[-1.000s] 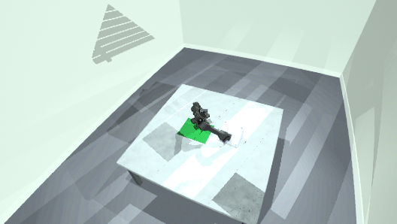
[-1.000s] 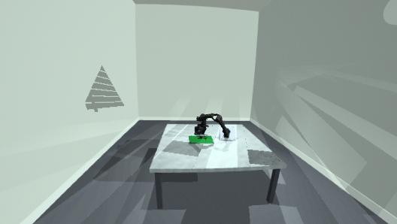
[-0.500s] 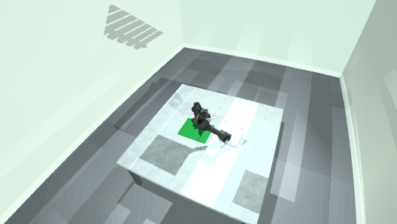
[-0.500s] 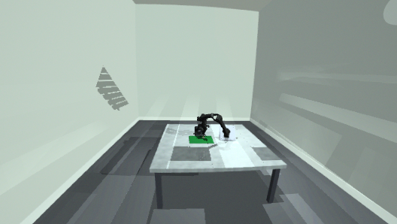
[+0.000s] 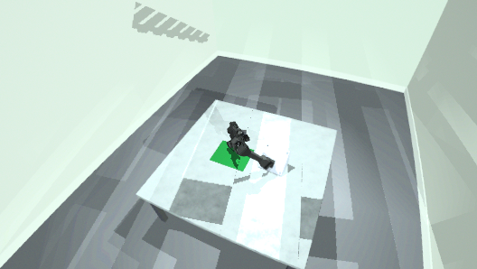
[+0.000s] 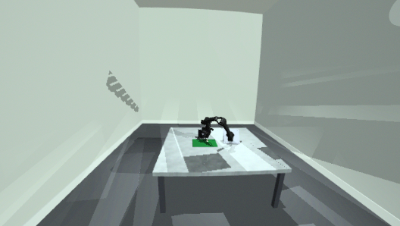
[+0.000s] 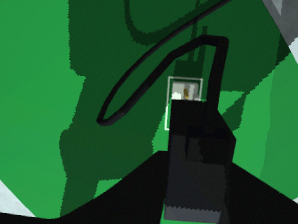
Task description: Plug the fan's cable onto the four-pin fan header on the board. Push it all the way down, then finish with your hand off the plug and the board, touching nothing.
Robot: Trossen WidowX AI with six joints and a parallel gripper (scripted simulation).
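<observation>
The white four-pin header is 60 mm below my gripper tip and 10 mm ahead of it. From my gripper tip the other things lie so: black fan plug: 10 mm ahead, 10 mm above; then green board: 80 mm below, 50 mm to the left, 40 mm ahead; then black fan: 130 mm to the right, 70 mm ahead, 10 mm below.
</observation>
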